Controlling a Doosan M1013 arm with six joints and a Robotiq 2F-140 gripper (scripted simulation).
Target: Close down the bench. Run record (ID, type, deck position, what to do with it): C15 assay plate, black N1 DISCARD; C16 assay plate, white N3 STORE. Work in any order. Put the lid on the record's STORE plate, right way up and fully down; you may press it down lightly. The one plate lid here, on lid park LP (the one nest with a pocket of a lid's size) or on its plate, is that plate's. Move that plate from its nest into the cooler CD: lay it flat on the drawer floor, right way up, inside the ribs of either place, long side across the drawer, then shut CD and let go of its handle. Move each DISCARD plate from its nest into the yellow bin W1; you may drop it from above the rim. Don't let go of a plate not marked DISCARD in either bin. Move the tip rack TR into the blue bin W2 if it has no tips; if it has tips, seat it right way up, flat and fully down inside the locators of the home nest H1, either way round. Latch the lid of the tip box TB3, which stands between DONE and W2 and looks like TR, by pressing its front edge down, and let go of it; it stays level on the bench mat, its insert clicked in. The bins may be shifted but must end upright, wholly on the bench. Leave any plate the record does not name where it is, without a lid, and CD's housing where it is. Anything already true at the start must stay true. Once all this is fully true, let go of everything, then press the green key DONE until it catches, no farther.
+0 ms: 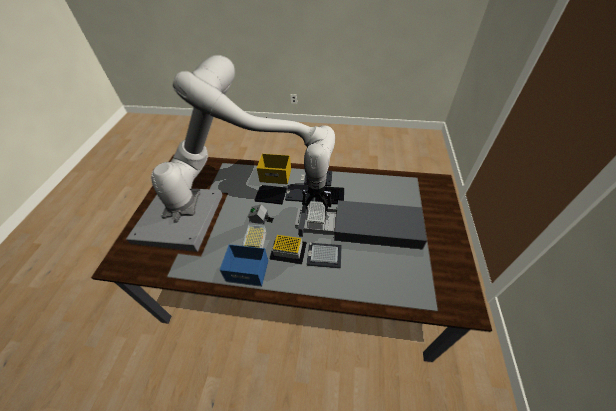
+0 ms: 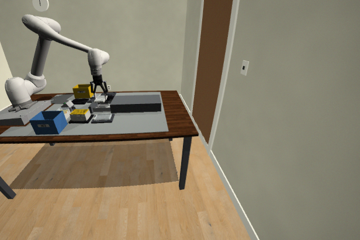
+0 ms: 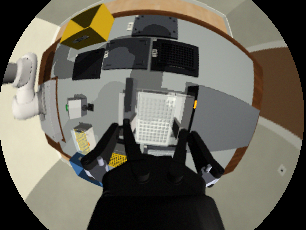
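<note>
My hand is 90 mm above the cooler drawer, 30 mm short of it and 10 mm to the left of it. Round my hand: white plate: 20 mm below; then plate lid: 10 mm below; then black plate: 180 mm to the left, 100 mm below, 90 mm ahead.
</note>
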